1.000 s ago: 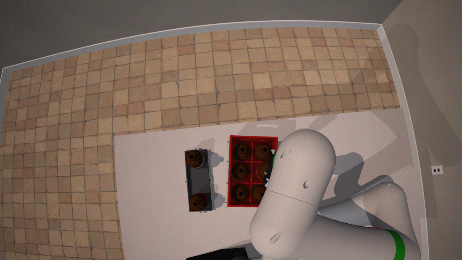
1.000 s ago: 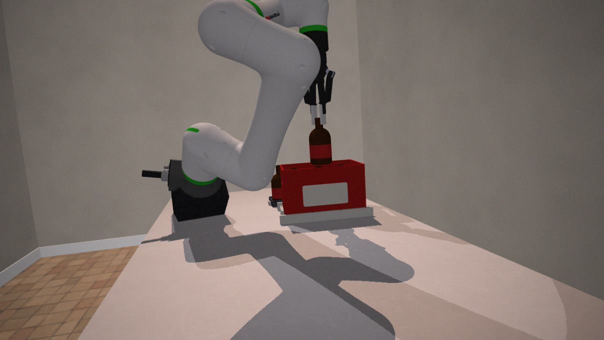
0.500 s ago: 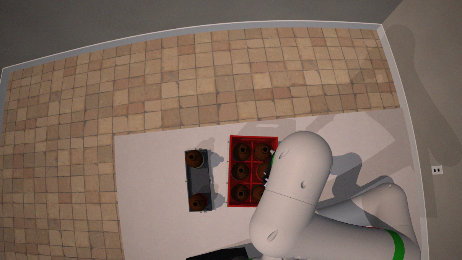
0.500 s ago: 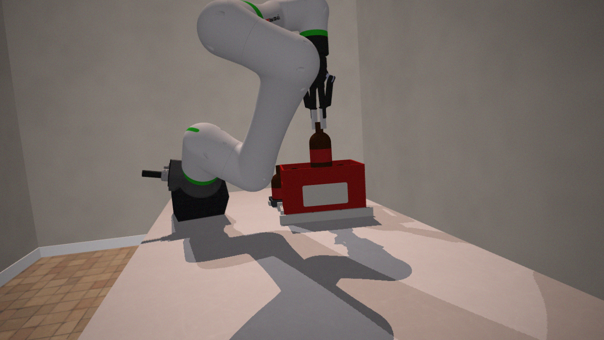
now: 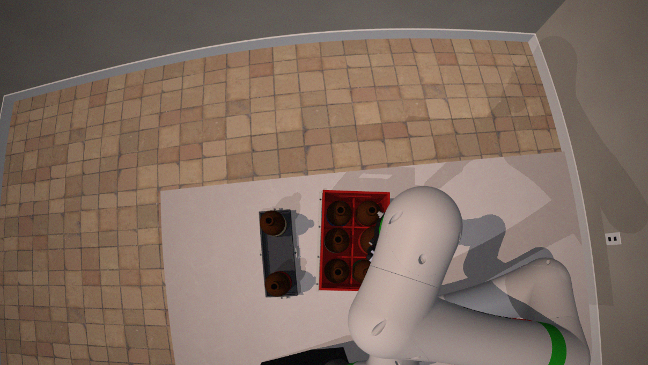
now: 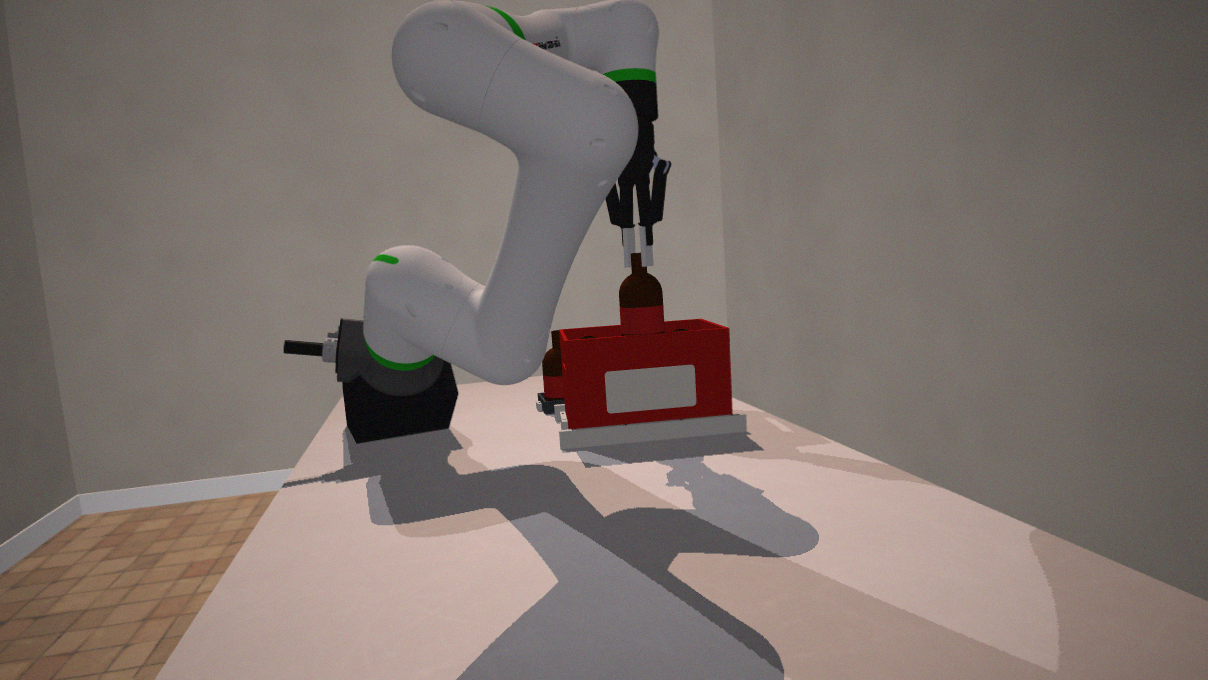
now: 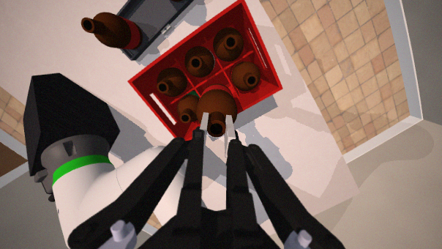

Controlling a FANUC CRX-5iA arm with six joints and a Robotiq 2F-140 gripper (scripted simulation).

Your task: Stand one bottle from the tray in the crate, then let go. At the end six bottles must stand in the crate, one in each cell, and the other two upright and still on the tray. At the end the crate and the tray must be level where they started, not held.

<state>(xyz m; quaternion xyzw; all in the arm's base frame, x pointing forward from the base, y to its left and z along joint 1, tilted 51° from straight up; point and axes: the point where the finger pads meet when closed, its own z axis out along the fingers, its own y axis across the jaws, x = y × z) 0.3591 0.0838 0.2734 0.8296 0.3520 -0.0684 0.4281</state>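
My gripper is now 10 mm short of the red crate, 40 mm to the right of it and 230 mm above it. The rest, counted from my hand: dark grey tray 10 mm ahead, 270 mm to the left, 300 mm below.
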